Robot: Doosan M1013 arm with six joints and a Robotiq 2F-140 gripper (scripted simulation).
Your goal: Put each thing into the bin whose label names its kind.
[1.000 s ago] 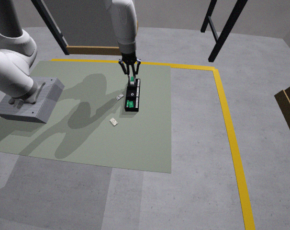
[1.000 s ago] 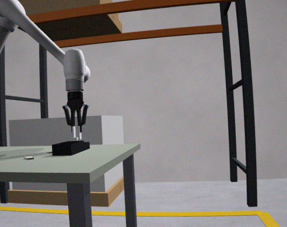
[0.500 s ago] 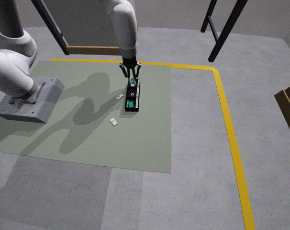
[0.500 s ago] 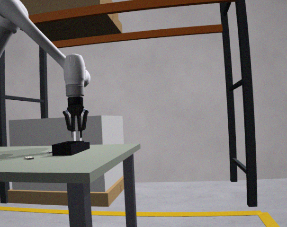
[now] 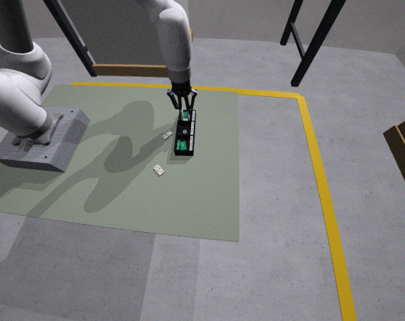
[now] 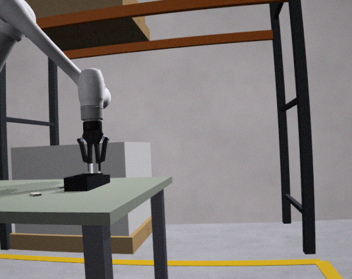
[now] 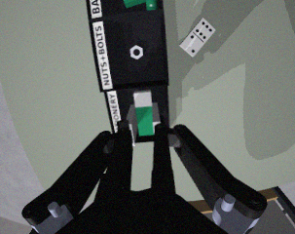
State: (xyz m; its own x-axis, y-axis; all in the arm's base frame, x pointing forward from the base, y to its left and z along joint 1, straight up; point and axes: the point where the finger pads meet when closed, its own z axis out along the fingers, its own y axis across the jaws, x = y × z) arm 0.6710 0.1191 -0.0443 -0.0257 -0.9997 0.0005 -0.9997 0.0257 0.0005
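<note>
My gripper is now 80 mm to the left of the nut and 40 mm above it. Also, from my hand: cylindrical battery 160 mm to the right, 40 mm below, 30 mm behind; then green battery 180 mm to the right, 30 mm below; then green-and-white stick 30 mm below, 10 mm to the right.
</note>
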